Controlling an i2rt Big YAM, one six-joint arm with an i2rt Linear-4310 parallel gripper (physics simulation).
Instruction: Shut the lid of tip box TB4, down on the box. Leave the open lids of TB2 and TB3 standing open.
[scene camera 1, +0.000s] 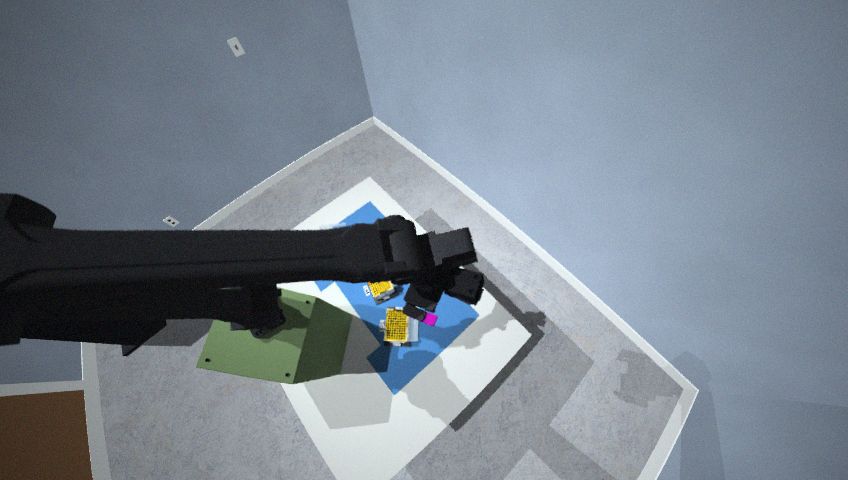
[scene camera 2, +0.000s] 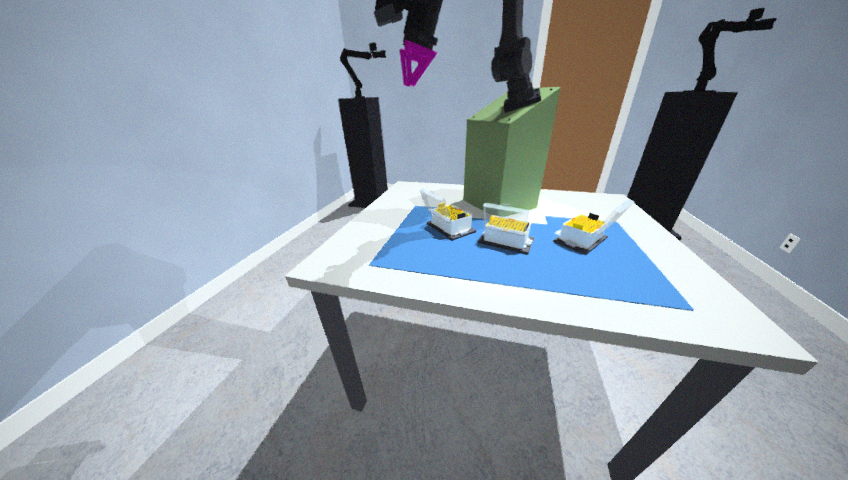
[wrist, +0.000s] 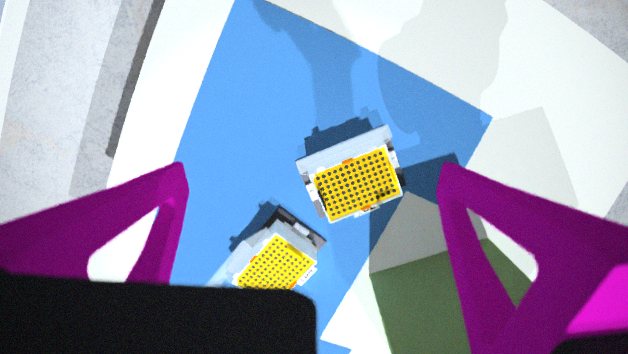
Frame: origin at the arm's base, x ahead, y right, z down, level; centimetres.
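Where they show: gripper, fingertip midpoint: (scene camera 1: 440, 299) (scene camera 2: 408, 85) (wrist: 312, 176); arm's base, link origin: (scene camera 1: 261, 310) (scene camera 2: 522, 102).
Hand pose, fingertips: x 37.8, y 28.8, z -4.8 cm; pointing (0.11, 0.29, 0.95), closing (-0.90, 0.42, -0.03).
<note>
Each offset is from my fingertips to the top centre of the thing. "*": to the spot under its first point. Level surfaces: height alone.
Three white tip boxes with yellow racks stand with clear lids open. One box {dx -12.7, dy -8.9, dz +36.2 cm} (scene camera 1: 396, 325) (scene camera 2: 453, 222) (wrist: 357, 185) is at the left in scene camera 2. The middle box {dx -7.4, dy -27.9, dz +36.2 cm} (scene camera 1: 379, 289) (scene camera 2: 507, 233) (wrist: 276, 262) is partly covered by the black camera housing in the wrist view. The right box {dx -13.5, dy -51.1, dz +36.2 cm} (scene camera 2: 581, 231) is hidden behind the arm in scene camera 1; its lid {* dx -5.4, dy -55.5, dz +31.1 cm} (scene camera 2: 618, 215) leans right. The small labels are unreadable, so I cannot tell which box is TB4. My magenta gripper (scene camera 1: 430, 319) (scene camera 2: 410, 83) (wrist: 312, 176) is open and empty, high above the table near the left box.
The boxes stand on a blue mat {dz +43.7 cm} (scene camera 1: 395, 377) (scene camera 2: 523, 273) (wrist: 235, 100) on the white table {dz +44.0 cm} (scene camera 1: 321, 440) (scene camera 2: 743, 324). A green pedestal (scene camera 1: 261, 350) (scene camera 2: 487, 160) (wrist: 420, 305) rises behind them. Black stands (scene camera 2: 364, 148) (scene camera 2: 681, 154) with small arms are at the back.
</note>
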